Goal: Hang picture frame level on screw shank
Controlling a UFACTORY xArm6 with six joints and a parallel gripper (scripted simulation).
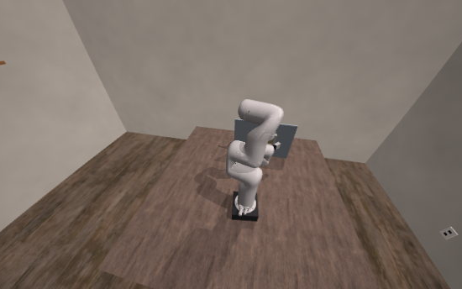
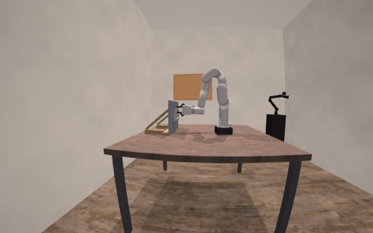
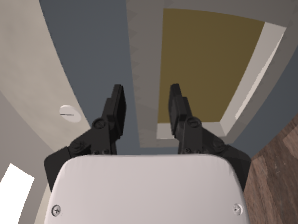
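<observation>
Now: the picture frame 2 cm ahead of my hand, 1 cm to the right of it and 5 cm below it. The rest, counted from my hand: grey-blue wall panel: 4 cm ahead, 7 cm below.
</observation>
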